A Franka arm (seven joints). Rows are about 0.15 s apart.
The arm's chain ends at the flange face. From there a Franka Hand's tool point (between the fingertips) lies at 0.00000 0.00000 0.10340 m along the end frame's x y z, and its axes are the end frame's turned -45 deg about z.
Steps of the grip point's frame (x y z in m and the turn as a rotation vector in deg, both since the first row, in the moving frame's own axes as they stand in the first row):
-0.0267, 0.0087, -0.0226, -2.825, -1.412, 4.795
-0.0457, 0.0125, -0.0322, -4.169, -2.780, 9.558
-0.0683, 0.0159, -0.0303, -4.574, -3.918, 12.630
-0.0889, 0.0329, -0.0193, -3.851, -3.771, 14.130
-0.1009, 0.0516, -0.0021, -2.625, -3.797, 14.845
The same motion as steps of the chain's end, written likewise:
-0.0143, 0.0196, -0.0224, -2.996, 0.999, 4.795
-0.0245, 0.0322, -0.0318, -4.914, 0.982, 9.558
-0.0367, 0.0487, -0.0297, -6.005, 0.464, 12.630
-0.0385, 0.0765, -0.0188, -5.390, 0.057, 14.130
-0.0323, 0.0999, -0.0018, -4.541, -0.829, 14.845

